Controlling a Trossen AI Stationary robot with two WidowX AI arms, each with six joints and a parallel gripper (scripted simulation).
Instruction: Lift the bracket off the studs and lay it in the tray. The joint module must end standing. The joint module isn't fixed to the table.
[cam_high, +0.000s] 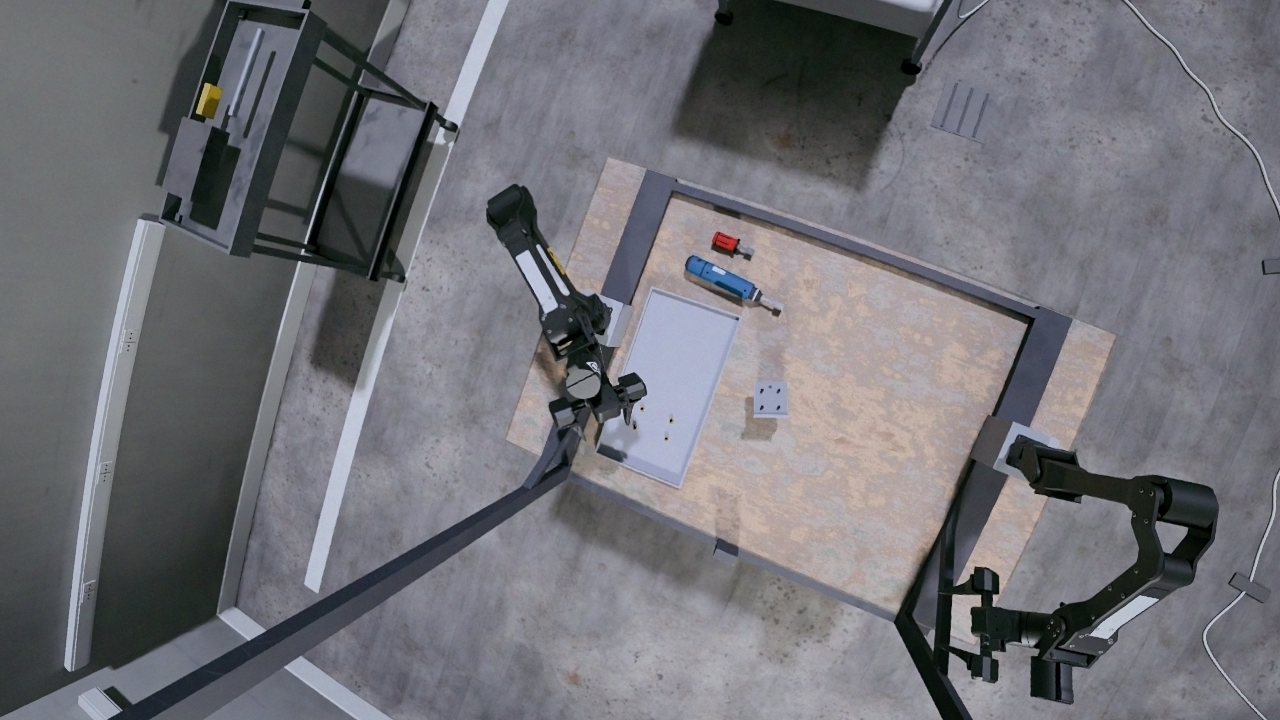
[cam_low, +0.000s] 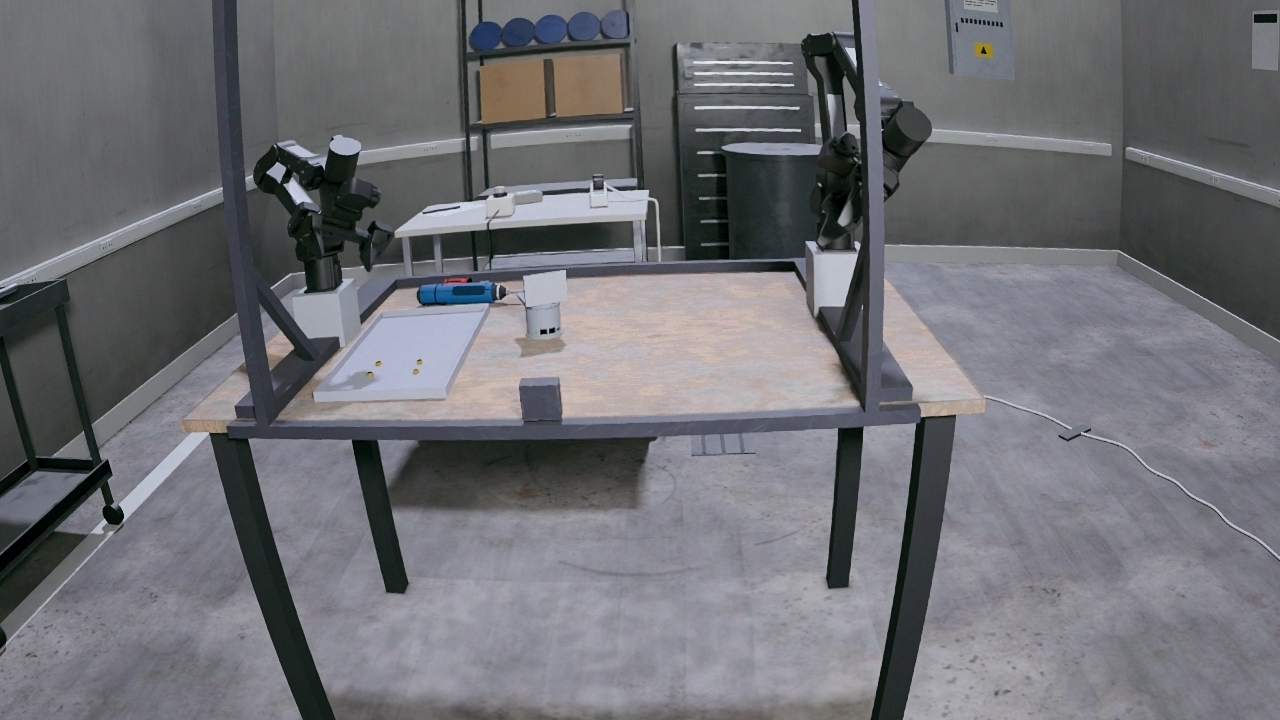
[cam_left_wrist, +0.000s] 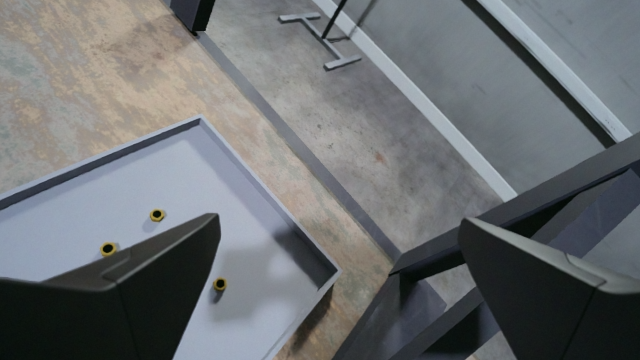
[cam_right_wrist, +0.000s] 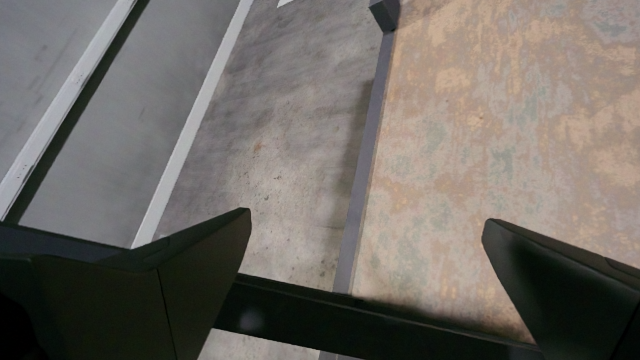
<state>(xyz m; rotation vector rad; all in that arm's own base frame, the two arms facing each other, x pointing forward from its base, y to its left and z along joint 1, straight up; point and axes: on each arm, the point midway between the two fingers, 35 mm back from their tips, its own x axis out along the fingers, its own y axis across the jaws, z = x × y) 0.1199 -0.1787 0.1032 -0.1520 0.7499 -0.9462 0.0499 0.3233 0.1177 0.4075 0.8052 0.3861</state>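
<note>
My left gripper is now 300 mm to the left of the grey l-shaped bracket, 130 mm short of it and 130 mm above it. Round my left hand: red tool 430 mm ahead, 190 mm below, 120 mm to the right; then grey tray 200 mm below, 80 mm ahead, 70 mm to the right; then joint module 300 mm to the right, 170 mm below, 130 mm ahead.
</note>
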